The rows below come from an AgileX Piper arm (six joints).
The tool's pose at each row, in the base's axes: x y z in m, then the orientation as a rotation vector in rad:
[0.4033, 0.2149, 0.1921, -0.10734, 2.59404, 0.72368]
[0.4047, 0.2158, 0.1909, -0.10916, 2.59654, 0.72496]
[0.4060, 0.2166, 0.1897, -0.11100, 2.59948, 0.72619]
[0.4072, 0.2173, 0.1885, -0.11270, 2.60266, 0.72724]
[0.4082, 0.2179, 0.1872, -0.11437, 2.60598, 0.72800]
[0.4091, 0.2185, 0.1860, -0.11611, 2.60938, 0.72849]
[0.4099, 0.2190, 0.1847, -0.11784, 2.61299, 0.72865]
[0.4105, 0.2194, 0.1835, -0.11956, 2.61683, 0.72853]
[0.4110, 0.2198, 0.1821, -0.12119, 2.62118, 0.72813]
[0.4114, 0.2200, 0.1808, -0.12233, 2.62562, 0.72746]
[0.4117, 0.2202, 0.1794, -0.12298, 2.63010, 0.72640]
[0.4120, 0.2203, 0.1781, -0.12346, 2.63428, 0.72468]
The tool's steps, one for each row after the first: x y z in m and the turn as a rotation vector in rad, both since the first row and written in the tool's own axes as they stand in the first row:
[-0.0007, -0.0001, 0.0019, -0.00078, 0.00299, -0.00032]
[-0.0013, -0.0002, 0.0038, -0.00146, 0.00639, -0.00056]
[-0.0018, -0.0004, 0.0055, -0.00196, 0.00995, -0.00068]
[-0.0021, -0.0007, 0.0072, -0.00222, 0.01358, -0.00082]
[-0.0024, -0.0009, 0.0088, -0.00231, 0.01725, -0.00103]
[-0.0025, -0.0012, 0.0104, -0.00213, 0.02105, -0.00126]
[-0.0025, -0.0016, 0.0117, -0.00172, 0.02501, -0.00148]
[-0.0024, -0.0020, 0.0132, -0.00103, 0.02938, -0.00157]
[-0.0021, -0.0025, 0.0144, -0.00007, 0.03367, -0.00138]
[-0.0018, -0.0031, 0.0157, 0.00125, 0.03782, -0.00093]
[-0.0015, -0.0036, 0.0169, 0.00299, 0.04152, -0.00059]

